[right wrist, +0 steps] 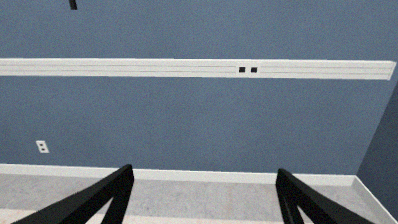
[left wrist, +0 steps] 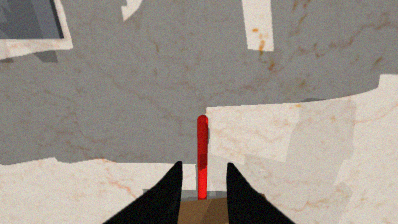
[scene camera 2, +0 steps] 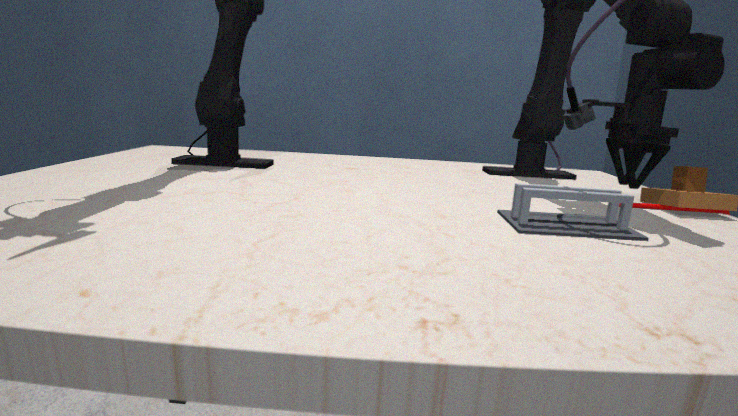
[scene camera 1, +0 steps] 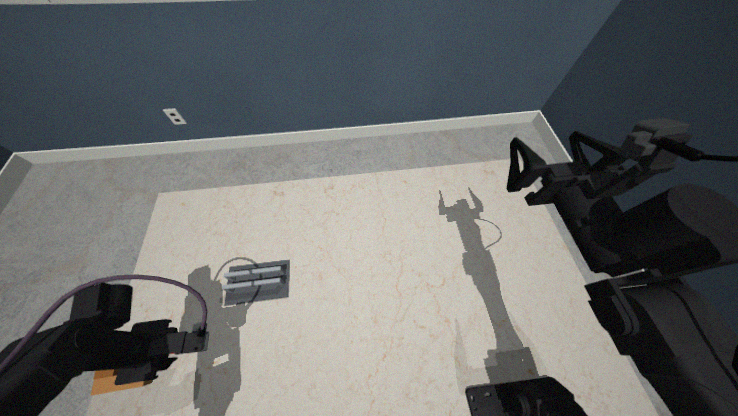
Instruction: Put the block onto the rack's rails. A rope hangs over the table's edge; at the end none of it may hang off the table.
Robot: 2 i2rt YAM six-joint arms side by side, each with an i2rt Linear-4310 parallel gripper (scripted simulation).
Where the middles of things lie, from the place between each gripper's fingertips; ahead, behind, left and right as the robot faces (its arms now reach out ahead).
I see my left gripper [scene camera 2: 628, 186] 12 cm short of the grey rack [scene camera 2: 540, 223], 17 cm to the left of it and 2 cm above it.
The grey rack lies 580 mm to the left of my right hand [scene camera 1: 542, 137], 390 mm below it and 30 mm ahead of it.
